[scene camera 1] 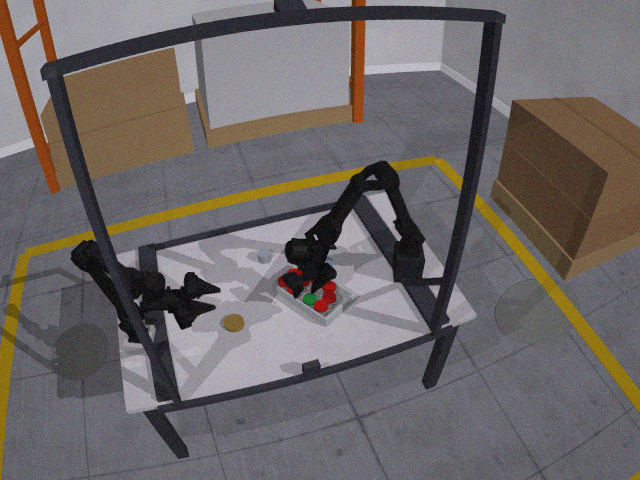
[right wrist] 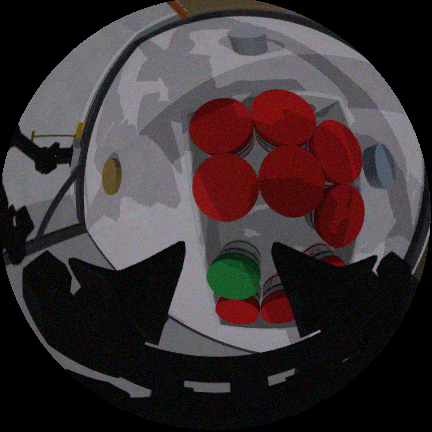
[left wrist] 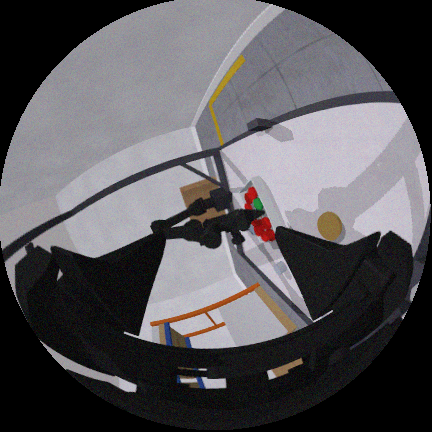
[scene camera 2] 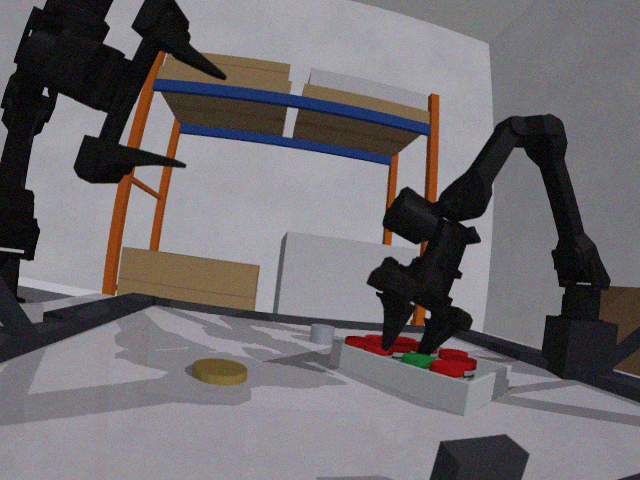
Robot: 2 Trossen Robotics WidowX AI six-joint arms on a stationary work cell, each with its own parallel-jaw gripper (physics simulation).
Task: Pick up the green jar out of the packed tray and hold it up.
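Seen in the pictures: left gripper, fingertip midpoint: [scene camera 1: 218, 298] [left wrist: 221, 234] [scene camera 2: 204, 121]; right gripper, fingertip midpoint: [scene camera 1: 303, 295] [right wrist: 229, 247] [left wrist: 261, 211] [scene camera 2: 401, 356]; left arm's base, link origin: [right wrist: 70, 155]; right arm's base, link origin: [scene camera 1: 409, 250] [left wrist: 212, 201] [scene camera 2: 580, 319].
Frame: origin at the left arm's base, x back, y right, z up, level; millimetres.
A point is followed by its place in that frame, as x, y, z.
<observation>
The green jar [scene camera 1: 309, 299] {-572, -179, 2} [scene camera 2: 417, 360] {-569, -161, 1} [left wrist: 258, 203] {-562, -173, 2} [right wrist: 233, 276] {-570, -189, 2} stands in the grey tray [scene camera 1: 302, 308] {-548, -167, -30} [scene camera 2: 403, 376] {-554, -162, -23} [right wrist: 250, 225] {-556, -216, -42}, among several red-lidded jars [scene camera 1: 321, 306] {-610, -148, 2} [scene camera 2: 447, 367] {-604, -138, 2} [left wrist: 264, 230] {-523, -279, -7} [right wrist: 225, 187] {-520, -235, 2}. My right gripper [scene camera 1: 305, 292] {-551, -202, -5} [scene camera 2: 404, 350] {-551, -202, -5} [right wrist: 229, 247] {-551, -202, -5} is open and empty, pointing down low over the tray. In the right wrist view the green lid shows between its fingers, nearer the left one in the picture. My left gripper [scene camera 1: 217, 299] {-332, 23, 227} [scene camera 2: 205, 121] {-332, 23, 227} is open and empty, raised over the left side of the table, away from the tray.
A flat yellow-brown disc [scene camera 1: 234, 322] {-325, -105, -34} [scene camera 2: 219, 372] {-331, -88, -34} [left wrist: 330, 226] {-316, -103, -34} [right wrist: 112, 176] {-341, -120, -34} lies left of the tray. A pale grey-blue cylinder [scene camera 1: 264, 255] {-408, -403, -11} [scene camera 2: 322, 333] {-408, -396, -22} [right wrist: 249, 41] {-421, -402, -19} stands behind it. A bluish cylinder [right wrist: 380, 166] {-621, -369, -22} stands close to the tray's far side. Dark frame posts [scene camera 1: 473, 160] {-973, -51, 615} surround the table.
</observation>
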